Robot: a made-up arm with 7 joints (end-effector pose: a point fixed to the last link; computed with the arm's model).
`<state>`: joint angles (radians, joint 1 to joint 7).
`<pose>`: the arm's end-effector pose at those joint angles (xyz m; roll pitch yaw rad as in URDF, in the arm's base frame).
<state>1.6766 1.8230 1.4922 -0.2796 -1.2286 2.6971 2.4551</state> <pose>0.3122 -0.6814 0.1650 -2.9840 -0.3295 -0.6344</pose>
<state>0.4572 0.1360 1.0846 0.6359 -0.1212 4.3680 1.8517</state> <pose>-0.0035 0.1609 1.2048 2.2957 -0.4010 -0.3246</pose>
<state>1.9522 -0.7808 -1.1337 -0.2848 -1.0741 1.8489 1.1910</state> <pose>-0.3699 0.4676 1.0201 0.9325 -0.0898 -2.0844</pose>
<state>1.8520 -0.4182 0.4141 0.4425 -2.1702 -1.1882 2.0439</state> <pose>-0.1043 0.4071 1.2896 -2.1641 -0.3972 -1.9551</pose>
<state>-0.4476 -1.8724 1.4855 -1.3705 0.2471 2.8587 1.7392</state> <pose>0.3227 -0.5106 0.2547 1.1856 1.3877 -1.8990</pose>
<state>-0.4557 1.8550 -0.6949 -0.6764 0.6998 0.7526 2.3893</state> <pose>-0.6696 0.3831 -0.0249 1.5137 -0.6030 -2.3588</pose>
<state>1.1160 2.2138 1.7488 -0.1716 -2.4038 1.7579 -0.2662</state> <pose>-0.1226 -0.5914 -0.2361 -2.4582 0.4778 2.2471</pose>
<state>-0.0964 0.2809 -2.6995 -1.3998 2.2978 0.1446 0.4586</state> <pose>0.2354 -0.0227 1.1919 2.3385 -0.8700 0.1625</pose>
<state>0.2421 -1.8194 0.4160 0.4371 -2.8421 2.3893 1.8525</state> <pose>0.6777 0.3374 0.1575 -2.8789 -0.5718 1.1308</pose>
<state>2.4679 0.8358 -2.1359 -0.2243 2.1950 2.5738 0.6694</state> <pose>0.5636 -0.2486 1.0122 1.7667 0.7161 0.9643</pose>
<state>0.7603 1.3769 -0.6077 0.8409 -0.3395 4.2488 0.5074</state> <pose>-0.2827 -0.6599 0.7704 -2.5456 0.4791 -0.0495</pose>
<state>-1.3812 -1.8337 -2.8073 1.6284 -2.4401 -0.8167 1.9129</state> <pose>-0.1617 -0.7705 0.6743 -2.4778 0.6160 -2.5840</pose>
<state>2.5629 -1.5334 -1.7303 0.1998 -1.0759 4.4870 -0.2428</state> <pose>-0.6689 0.5490 0.5483 2.0401 -0.9140 0.3336</pose>
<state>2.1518 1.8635 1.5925 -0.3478 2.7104 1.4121 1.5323</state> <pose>0.5327 -0.6769 0.0663 -2.3976 1.1401 -2.8196</pose>
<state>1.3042 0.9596 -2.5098 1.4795 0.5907 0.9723 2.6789</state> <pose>0.0896 -0.7675 0.4412 2.2922 0.2215 1.5285</pose>
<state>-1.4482 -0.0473 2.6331 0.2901 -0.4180 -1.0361 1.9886</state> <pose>0.0630 0.0802 1.3530 -2.8376 0.0465 -1.1900</pose>
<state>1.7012 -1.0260 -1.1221 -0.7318 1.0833 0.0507 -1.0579</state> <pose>-0.2414 0.7151 0.9878 2.2338 0.0421 -2.8516</pose>
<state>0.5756 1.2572 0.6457 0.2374 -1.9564 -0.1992 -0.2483</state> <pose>-0.8053 -0.5253 0.7236 -1.3116 -0.7936 -2.5798</pose>
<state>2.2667 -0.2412 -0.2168 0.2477 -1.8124 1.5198 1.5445</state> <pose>-0.2610 0.1582 1.3125 0.1417 -0.4503 -1.4105</pose>
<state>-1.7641 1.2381 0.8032 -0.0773 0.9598 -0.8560 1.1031</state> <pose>0.2255 0.8681 0.7737 2.2681 -1.0541 -0.0163</pose>
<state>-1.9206 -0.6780 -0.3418 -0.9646 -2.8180 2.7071 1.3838</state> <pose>0.0405 -0.3555 1.0538 0.8564 0.4446 -0.4260</pose>
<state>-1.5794 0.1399 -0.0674 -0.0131 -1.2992 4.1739 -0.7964</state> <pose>-0.1082 0.1874 1.2508 -2.6645 0.2309 -2.0521</pose>
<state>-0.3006 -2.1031 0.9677 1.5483 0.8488 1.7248 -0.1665</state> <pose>0.3648 0.1052 -0.0842 -2.7989 0.8436 -1.1327</pose>
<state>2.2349 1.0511 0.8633 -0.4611 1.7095 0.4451 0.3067</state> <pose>0.6457 -0.6283 0.8395 2.4978 -0.7284 -0.5135</pose>
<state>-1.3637 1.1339 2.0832 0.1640 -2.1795 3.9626 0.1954</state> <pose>-0.3073 0.7180 0.7698 -3.0053 -0.4511 -1.7640</pose>
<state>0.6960 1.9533 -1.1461 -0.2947 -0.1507 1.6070 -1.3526</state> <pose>-0.6383 -0.3907 0.0265 -2.5802 -0.9786 2.8441</pose>
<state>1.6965 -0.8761 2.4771 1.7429 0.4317 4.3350 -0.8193</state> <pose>-0.1419 0.0923 0.8760 -1.8559 -0.1194 -0.2783</pose>
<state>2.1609 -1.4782 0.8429 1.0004 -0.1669 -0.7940 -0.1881</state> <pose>-0.5865 0.5047 0.1923 -1.6032 0.6604 -2.3218</pose>
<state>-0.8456 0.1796 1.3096 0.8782 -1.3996 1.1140 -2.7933</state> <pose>0.0276 0.3070 1.3088 -0.7853 0.5134 -1.0912</pose>
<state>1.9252 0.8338 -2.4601 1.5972 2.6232 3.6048 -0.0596</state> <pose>0.5297 -0.3060 0.6864 2.8564 -1.0800 3.0441</pose>
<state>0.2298 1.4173 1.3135 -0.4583 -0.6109 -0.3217 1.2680</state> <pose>-0.8161 -0.4867 0.5697 -0.1051 -0.7320 -1.2640</pose>
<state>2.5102 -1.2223 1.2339 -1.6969 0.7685 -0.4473 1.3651</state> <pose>-0.0929 0.6511 0.7838 -0.7859 0.2423 2.0012</pose>
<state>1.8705 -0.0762 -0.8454 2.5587 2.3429 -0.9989 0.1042</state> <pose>0.0364 0.3624 0.5938 -0.4020 0.2459 1.7735</pose>
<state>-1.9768 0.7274 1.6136 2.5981 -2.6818 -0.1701 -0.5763</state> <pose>0.3374 0.0991 0.4627 -0.7403 0.2174 -1.6074</pose>
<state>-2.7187 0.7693 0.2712 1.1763 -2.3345 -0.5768 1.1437</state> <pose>0.3335 0.0233 1.2744 -1.7398 -0.5870 -0.1500</pose>
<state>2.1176 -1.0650 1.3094 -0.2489 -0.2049 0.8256 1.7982</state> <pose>-0.1996 0.8129 0.9090 -1.0546 1.1464 1.4573</pose>
